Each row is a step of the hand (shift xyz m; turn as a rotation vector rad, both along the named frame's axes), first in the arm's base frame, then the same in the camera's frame.
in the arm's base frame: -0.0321 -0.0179 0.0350 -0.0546 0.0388 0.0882
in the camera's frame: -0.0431 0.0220 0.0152 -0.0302 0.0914 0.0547
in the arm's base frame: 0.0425 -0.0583 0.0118 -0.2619 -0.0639 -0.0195
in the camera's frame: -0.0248 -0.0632 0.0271 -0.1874 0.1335 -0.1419
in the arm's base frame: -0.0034 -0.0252 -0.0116 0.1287 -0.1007 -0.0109
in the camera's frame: -0.0172 -0.0177 -0.0131 -0.0017 -0.1575 0.0448
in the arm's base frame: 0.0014 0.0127 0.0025 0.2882 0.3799 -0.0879
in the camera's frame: 0.0096 0.0080 0.0035 0.4787 0.0174 0.0752
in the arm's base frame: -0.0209 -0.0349 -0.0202 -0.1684 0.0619 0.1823
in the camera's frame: -0.0314 -0.0146 -0.0293 -0.1072 0.2156 0.0865
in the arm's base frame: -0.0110 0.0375 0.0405 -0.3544 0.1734 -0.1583
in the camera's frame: 0.0089 0.0450 0.0327 -0.0114 0.3056 -0.2953
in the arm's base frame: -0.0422 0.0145 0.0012 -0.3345 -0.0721 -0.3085
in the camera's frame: -0.0127 0.0389 -0.0177 -0.1372 0.0846 -0.4316
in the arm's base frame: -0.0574 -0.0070 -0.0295 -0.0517 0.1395 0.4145
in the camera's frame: -0.0273 0.0256 -0.0530 -0.0610 0.2603 0.3499
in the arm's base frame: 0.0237 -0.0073 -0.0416 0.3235 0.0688 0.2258
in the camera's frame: 0.0215 -0.0346 -0.0262 0.1563 -0.1060 0.3532
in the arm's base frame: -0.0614 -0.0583 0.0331 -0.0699 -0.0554 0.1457
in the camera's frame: -0.0895 0.0156 -0.0022 -0.1297 0.0599 0.0937
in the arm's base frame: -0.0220 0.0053 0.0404 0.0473 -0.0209 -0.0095
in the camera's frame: -0.0217 0.0317 0.0258 0.0135 -0.0493 0.0124
